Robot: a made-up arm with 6 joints.
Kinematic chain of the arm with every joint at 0, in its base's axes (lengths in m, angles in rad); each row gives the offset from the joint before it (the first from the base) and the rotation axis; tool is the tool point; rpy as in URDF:
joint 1: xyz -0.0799 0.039 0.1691 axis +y
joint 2: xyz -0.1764 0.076 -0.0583 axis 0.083 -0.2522 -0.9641
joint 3: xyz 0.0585 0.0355 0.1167 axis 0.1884 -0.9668 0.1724
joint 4: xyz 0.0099 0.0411 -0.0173 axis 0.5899 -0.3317 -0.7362
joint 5: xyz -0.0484 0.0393 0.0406 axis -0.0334 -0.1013 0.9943
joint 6: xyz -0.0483 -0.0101 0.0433 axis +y
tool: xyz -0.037 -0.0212 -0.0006 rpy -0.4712 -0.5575 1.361
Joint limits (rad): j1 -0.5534..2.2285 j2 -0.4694..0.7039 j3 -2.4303..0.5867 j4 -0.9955..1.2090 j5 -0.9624..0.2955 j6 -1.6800..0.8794
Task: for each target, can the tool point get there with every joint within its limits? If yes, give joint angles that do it. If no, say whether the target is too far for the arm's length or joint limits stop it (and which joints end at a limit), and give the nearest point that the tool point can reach.
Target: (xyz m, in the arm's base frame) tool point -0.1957 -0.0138 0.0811
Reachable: no: joint limits stop it (at a limit: joint 1, joint 2, joint 3, joint 4, joint 5) | nearest point -0.1440 0.0607 0.1922 | short by 0.143 m
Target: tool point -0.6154 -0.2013 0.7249
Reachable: no: too far | nearest point -0.2911 0.1540 0.3883 | short by 0.587 m
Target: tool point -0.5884 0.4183 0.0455
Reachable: no: too far | nearest point -0.3856 0.2528 0.1239 | short by 0.273 m
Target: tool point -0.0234 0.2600 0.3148
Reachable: yes | joints 0.6000 0.0089 -1.5790 -0.4657 -0.4678 0.1391
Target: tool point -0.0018 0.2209 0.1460
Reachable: yes | joints 1.4847 0.4819 -2.0217 0.8493 -0.7020 -0.1277
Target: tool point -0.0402 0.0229 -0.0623
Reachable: no: joint limits stop it (at a limit: joint 1, joint 2, joint 4) | nearest point -0.0058 0.0970 0.0735 | short by 0.158 m
